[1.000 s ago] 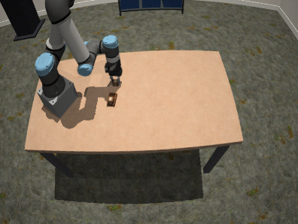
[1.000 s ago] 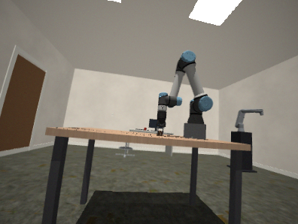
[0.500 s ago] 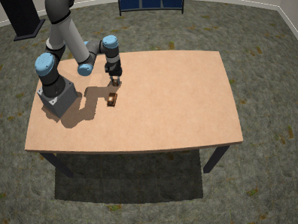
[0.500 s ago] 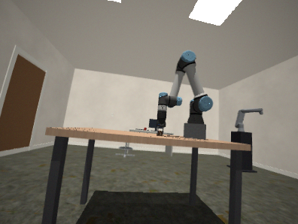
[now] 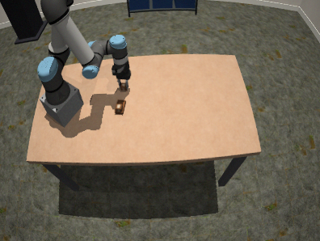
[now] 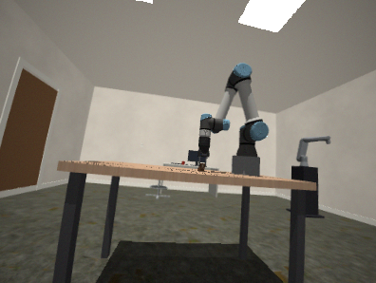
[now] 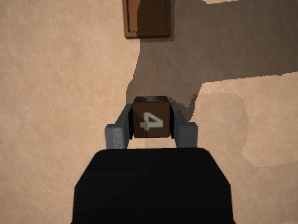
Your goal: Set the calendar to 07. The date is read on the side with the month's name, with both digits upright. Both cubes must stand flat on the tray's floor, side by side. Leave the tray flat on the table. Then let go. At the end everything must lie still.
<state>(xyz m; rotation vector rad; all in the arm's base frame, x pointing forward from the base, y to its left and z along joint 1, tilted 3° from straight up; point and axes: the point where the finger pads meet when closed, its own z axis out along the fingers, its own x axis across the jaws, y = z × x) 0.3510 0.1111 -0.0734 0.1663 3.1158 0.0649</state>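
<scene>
Right now the brown calendar tray is 10 mm behind my hand, 110 mm to the right of it and 40 mm below it.
</scene>
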